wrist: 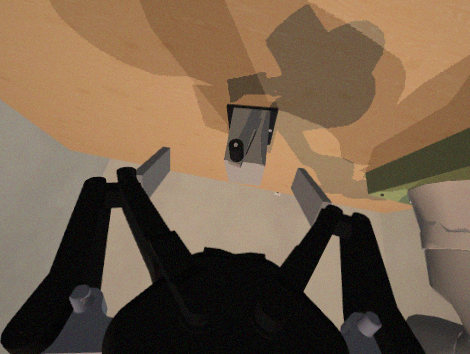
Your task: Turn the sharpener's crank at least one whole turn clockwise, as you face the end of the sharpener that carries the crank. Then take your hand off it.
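The grey sharpener (255, 125) stands on the wooden table top near its edge, at the centre of the wrist view, with a dark base plate showing at its far end. Its crank's black knob (236, 151) is on the left of the sharpener's near part, and part of a thin crank arm shows beside it. My gripper (233, 169) is wide open and empty. One finger pad is to the left of the sharpener and the other to the right, both apart from the knob. How far the fingertips are from the sharpener in height is hard to tell.
The wooden table top (125, 115) carries large shadows of the arm and gripper. A green block-like object (420, 162) is at the right edge. A pale, rounded, pinkish-grey body (445, 240) stands at the lower right. The grey floor (210, 215) shows below the table's edge.
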